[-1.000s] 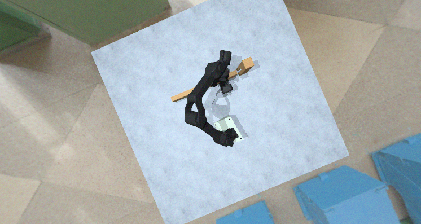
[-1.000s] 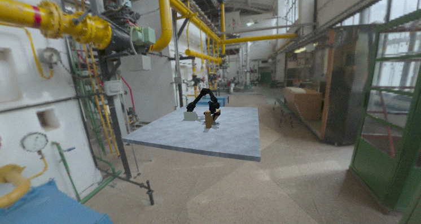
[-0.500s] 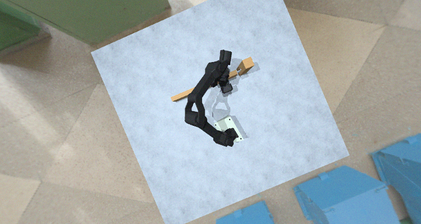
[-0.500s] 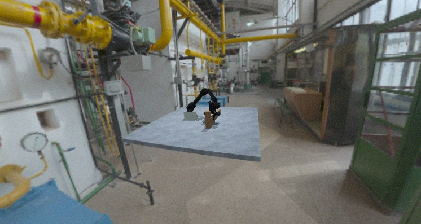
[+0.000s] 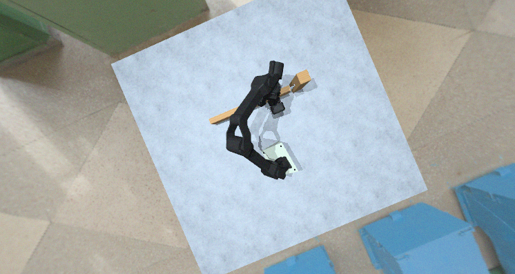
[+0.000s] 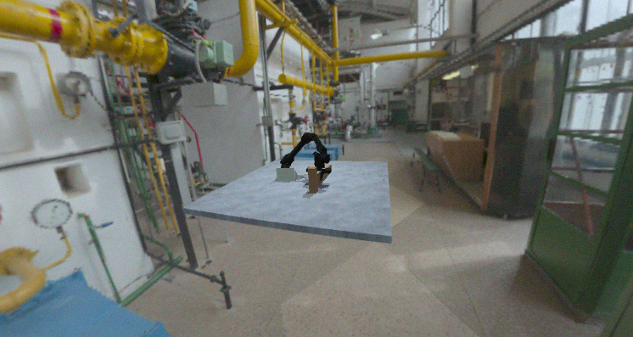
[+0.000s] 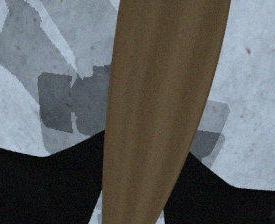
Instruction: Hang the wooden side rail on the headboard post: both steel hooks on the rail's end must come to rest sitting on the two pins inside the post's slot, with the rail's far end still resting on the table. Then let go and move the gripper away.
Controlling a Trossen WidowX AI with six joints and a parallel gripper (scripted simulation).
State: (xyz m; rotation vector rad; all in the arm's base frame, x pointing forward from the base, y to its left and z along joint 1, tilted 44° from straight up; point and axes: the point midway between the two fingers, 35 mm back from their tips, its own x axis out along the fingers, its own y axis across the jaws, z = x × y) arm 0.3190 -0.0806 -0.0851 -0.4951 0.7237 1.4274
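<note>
Right now my gripper tip is 2 cm past the wooden headboard post, 14 cm to the left of it and 5 cm below it.
</note>
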